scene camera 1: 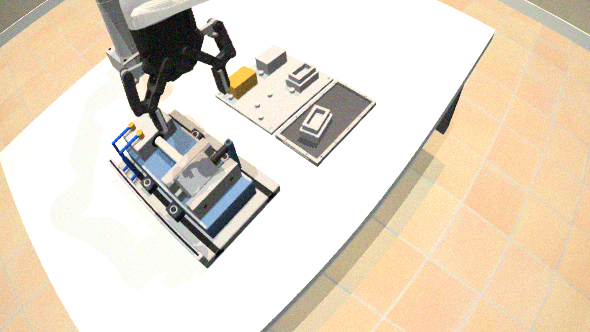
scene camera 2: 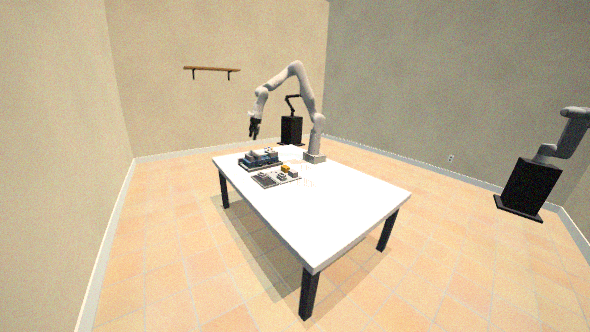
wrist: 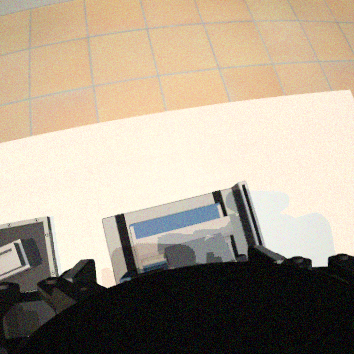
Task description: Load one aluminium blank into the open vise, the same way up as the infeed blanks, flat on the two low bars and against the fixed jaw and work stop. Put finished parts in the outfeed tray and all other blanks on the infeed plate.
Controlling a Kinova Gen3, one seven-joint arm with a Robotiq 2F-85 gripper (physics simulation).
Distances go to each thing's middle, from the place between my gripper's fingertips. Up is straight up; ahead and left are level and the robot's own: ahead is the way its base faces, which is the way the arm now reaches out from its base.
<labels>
My hand is 230 mm to the right of the outfeed tray [scene camera 1: 346, 103], 220 mm above it and 60 mm short of it. The rest, counted from my hand: infeed plate [scene camera 1: 277, 110]: 240 mm to the left, 210 mm below, 90 mm behind.
</labels>
